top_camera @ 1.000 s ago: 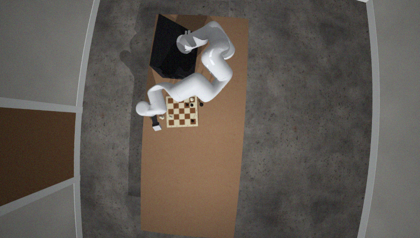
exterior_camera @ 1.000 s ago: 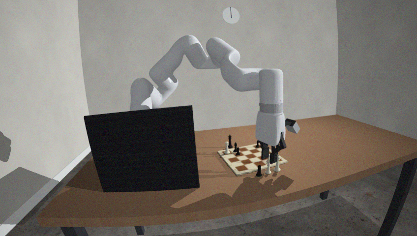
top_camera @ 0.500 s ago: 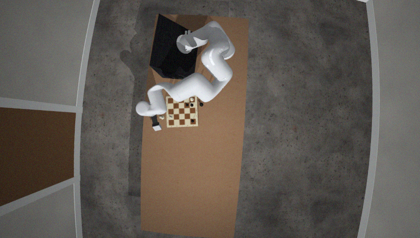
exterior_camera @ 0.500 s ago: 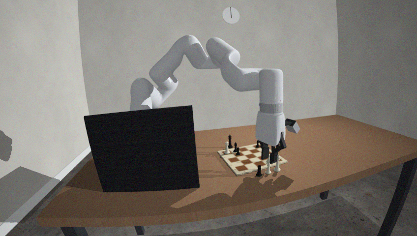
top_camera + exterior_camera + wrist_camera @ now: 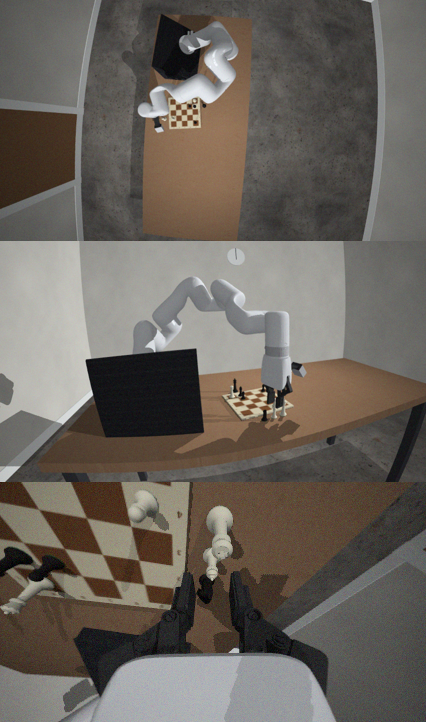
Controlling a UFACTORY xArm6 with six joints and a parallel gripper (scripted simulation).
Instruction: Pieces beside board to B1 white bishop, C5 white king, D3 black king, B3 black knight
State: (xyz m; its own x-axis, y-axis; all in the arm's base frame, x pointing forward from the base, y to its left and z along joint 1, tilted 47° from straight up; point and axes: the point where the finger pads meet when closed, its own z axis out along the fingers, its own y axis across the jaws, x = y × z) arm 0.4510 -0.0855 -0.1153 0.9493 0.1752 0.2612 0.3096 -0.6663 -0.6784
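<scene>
Right now the white king is 40 mm below my hand and 40 mm ahead of it. From my hand the other things lie so: chessboard: 140 mm to the left, 70 mm below, 10 mm behind; then black king: 270 mm to the left, 60 mm behind, 40 mm below; then white pawn: 70 mm to the left, 50 mm below, 40 mm ahead.
</scene>
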